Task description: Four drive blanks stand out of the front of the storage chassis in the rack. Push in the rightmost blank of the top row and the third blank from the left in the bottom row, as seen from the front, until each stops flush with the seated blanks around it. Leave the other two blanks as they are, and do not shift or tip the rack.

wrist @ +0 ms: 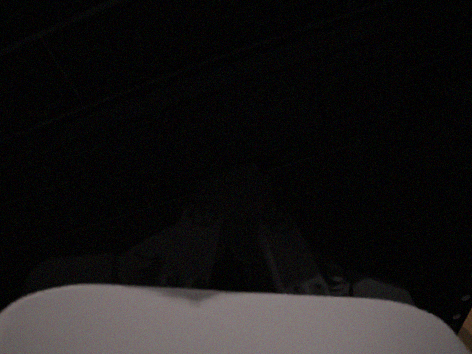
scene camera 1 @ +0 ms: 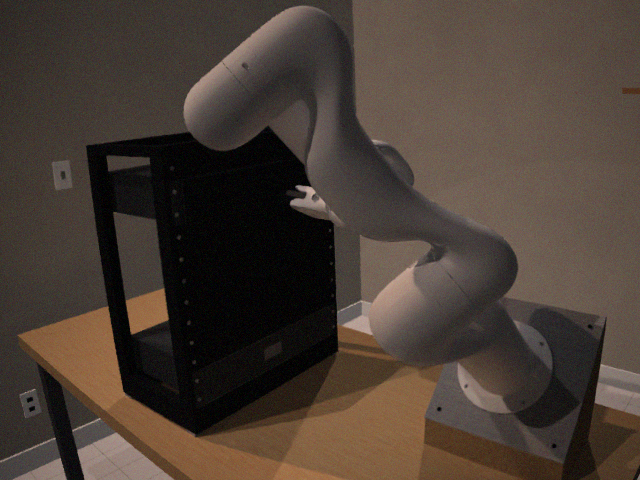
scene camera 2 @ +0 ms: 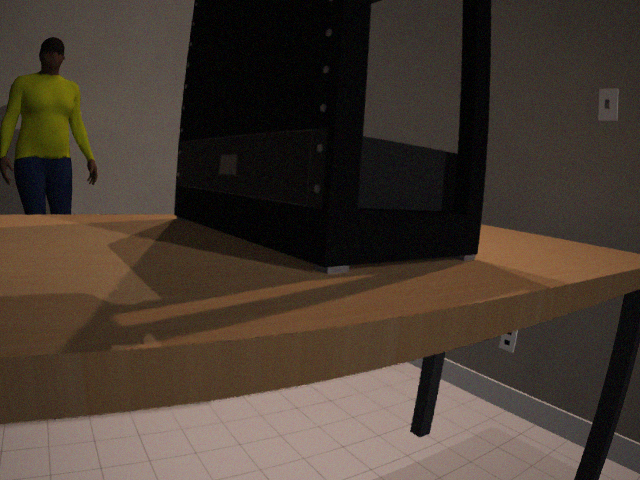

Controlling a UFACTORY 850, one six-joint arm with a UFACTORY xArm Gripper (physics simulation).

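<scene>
The black rack stands upright on the table. Its front is almost black, so the storage chassis front and the four protruding blanks cannot be made out in the scene views. In the wrist view a few faint slanting edges cross the dark front; no blank can be told apart, nor how far any stands out. My gripper is shut with nothing between its fingers. Its tips point at the upper part of the rack front, close to it; whether they touch is too dark to tell. The gripper does not show in scene camera 2.
An upper box and a lower unit with a pale label sit in the rack. The arm base stands on a grey plate on the wooden table. A person stands beyond the table.
</scene>
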